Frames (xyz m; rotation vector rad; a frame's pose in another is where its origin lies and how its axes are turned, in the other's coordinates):
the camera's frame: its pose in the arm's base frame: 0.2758 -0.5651 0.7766 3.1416 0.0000 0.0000
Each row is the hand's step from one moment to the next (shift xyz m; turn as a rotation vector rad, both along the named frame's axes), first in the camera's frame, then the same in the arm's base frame.
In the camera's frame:
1: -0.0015 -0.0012 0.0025 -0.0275 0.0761 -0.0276
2: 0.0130 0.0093 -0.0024 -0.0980 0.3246 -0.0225
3: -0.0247 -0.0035 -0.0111 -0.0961 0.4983 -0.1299
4: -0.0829 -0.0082 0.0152 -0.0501 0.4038 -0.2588
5: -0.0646 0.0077 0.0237 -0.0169 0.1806 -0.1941
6: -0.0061 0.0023 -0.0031 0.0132 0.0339 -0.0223
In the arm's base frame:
1: -0.0015 0.0012 -0.0025 -0.0275 -0.0761 0.0276
2: 0.0130 -0.0093 0.0024 -0.0980 -0.3246 0.0225
3: -0.0247 0.0035 0.0111 -0.0961 -0.4983 0.1299
4: -0.0829 0.0082 -0.0152 -0.0501 -0.4038 0.2588
5: -0.0646 -0.0077 -0.0237 -0.0169 -0.1806 0.1941
6: -0.0061 -0.0023 0.0031 0.0132 -0.0339 0.0223

